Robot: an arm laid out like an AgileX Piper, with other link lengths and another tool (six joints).
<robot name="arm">
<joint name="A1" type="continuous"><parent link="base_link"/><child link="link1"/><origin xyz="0 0 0.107"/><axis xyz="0 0 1"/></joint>
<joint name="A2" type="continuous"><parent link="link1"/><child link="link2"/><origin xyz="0 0 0" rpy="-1.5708 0 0"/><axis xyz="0 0 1"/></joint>
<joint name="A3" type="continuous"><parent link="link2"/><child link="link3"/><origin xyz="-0.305 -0.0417 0"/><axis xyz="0 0 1"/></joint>
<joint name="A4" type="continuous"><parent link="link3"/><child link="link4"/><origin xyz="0.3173 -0.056 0" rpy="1.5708 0 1.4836"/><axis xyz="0 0 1"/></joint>
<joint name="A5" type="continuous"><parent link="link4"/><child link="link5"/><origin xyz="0 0 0" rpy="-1.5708 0 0"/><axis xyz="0 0 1"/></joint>
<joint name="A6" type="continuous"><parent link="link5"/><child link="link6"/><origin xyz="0 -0.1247 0" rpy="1.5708 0 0"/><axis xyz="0 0 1"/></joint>
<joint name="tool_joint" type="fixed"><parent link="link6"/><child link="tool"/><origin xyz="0.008 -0.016 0.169" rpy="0 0.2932 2.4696"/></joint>
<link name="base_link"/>
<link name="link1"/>
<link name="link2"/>
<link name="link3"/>
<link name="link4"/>
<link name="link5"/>
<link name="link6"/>
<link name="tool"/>
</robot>
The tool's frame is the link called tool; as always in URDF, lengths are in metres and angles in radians. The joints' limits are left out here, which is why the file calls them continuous.
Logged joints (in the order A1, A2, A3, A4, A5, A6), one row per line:
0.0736 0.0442 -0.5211 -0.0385 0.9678 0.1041
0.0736 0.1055 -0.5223 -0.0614 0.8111 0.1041
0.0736 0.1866 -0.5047 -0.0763 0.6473 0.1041
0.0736 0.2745 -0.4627 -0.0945 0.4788 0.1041
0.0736 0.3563 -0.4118 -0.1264 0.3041 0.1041
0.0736 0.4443 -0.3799 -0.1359 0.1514 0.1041
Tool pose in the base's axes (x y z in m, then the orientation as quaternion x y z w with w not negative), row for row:
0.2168 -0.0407 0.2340 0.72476 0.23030 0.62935 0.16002
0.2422 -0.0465 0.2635 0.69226 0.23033 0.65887 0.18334
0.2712 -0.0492 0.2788 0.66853 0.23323 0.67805 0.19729
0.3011 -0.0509 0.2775 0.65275 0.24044 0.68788 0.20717
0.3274 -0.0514 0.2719 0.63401 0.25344 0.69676 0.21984
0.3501 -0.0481 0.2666 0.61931 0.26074 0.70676 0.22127
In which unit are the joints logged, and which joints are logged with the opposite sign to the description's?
The joints are logged in radians. Opposite sign: A1.
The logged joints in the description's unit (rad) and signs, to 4 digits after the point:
-0.0736 0.0442 -0.5211 -0.0385 0.9678 0.1041
-0.0736 0.1055 -0.5223 -0.0614 0.8111 0.1041
-0.0736 0.1866 -0.5047 -0.0763 0.6473 0.1041
-0.0736 0.2745 -0.4627 -0.0945 0.4788 0.1041
-0.0736 0.3563 -0.4118 -0.1264 0.3041 0.1041
-0.0736 0.4443 -0.3799 -0.1359 0.1514 0.1041

